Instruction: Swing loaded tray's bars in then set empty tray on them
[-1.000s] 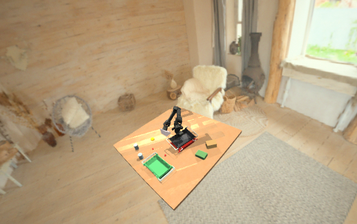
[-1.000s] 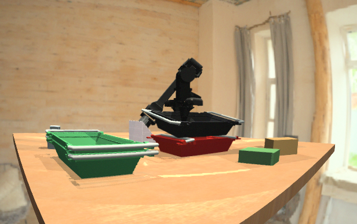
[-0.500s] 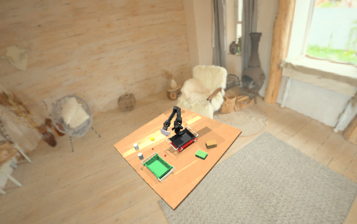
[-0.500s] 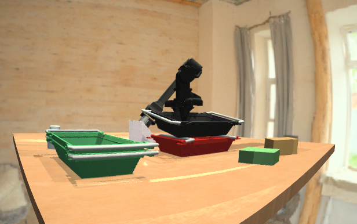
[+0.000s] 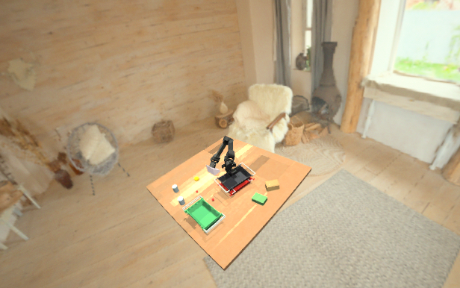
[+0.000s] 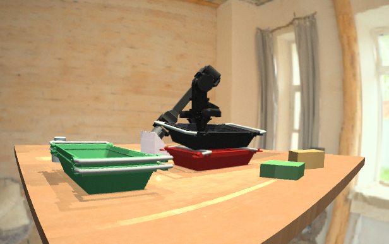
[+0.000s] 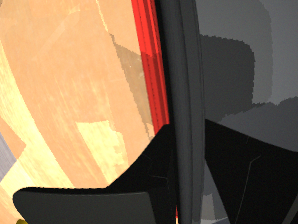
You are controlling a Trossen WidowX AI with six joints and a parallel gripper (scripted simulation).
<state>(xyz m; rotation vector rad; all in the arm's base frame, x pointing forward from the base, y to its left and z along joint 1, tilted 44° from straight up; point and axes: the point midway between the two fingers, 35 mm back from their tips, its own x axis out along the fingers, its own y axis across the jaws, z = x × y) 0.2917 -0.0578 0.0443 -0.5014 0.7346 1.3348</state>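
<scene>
Right now the black tray is 8 cm ahead of my gripper tip, 2 cm to the right of it and 2 cm above it. The rest, counted from my gripper tip: tan block 38 cm ahead, 16 cm to the left, 7 cm below; then green block 37 cm ahead, 8 cm below, 4 cm to the right.
</scene>
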